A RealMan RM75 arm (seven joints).
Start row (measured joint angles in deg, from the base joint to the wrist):
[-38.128 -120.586 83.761 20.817 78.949 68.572 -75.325]
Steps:
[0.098 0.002 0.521 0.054 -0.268 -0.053 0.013]
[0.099 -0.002 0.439 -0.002 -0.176 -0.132 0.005]
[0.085 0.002 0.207 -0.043 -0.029 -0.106 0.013]
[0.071 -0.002 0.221 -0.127 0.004 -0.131 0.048]
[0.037 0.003 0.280 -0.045 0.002 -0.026 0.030]
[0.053 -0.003 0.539 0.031 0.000 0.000 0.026]
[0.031 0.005 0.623 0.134 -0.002 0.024 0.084]
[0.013 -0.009 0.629 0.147 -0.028 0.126 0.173]
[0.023 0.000 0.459 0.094 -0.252 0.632 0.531]
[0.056 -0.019 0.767 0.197 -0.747 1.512 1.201]
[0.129 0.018 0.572 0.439 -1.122 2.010 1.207]
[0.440 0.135 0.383 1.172 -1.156 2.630 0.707]
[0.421 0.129 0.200 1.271 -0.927 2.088 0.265]
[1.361 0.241 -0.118 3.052 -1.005 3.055 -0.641]
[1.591 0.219 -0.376 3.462 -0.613 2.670 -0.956]
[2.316 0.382 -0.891 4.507 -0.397 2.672 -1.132]
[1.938 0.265 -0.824 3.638 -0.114 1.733 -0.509]
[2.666 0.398 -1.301 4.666 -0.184 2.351 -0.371]
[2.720 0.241 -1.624 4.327 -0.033 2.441 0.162]
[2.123 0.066 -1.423 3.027 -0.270 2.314 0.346]
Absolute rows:
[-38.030 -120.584 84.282 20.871 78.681 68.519 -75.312]
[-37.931 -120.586 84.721 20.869 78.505 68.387 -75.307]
[-37.846 -120.584 84.928 20.826 78.476 68.281 -75.294]
[-37.775 -120.586 85.149 20.699 78.480 68.150 -75.246]
[-37.738 -120.583 85.429 20.654 78.482 68.124 -75.216]
[-37.685 -120.586 85.968 20.685 78.482 68.124 -75.190]
[-37.654 -120.581 86.591 20.819 78.480 68.148 -75.106]
[-37.641 -120.590 87.220 20.966 78.452 68.274 -74.933]
[-37.618 -120.590 87.679 21.060 78.200 68.906 -74.402]
[-37.562 -120.609 88.446 21.257 77.453 70.418 -73.201]
[-37.433 -120.591 89.018 21.696 76.331 72.428 -71.994]
[-36.993 -120.456 89.401 22.868 75.175 75.058 -71.287]
[-36.572 -120.327 89.601 24.139 74.248 77.146 -71.022]
[-35.211 -120.086 89.483 27.191 73.243 80.201 -71.663]
[-33.620 -119.867 89.107 30.653 72.630 82.871 -72.619]
[-31.304 -119.485 88.216 35.160 72.233 85.543 -73.751]
[-29.366 -119.220 87.392 38.798 72.119 87.276 -74.260]
[-26.700 -118.822 86.091 43.464 71.935 89.627 -74.631]
[-23.980 -118.581 84.467 47.791 71.902 92.068 -74.469]
[-21.857 -118.515 83.044 50.818 71.632 94.382 -74.123]

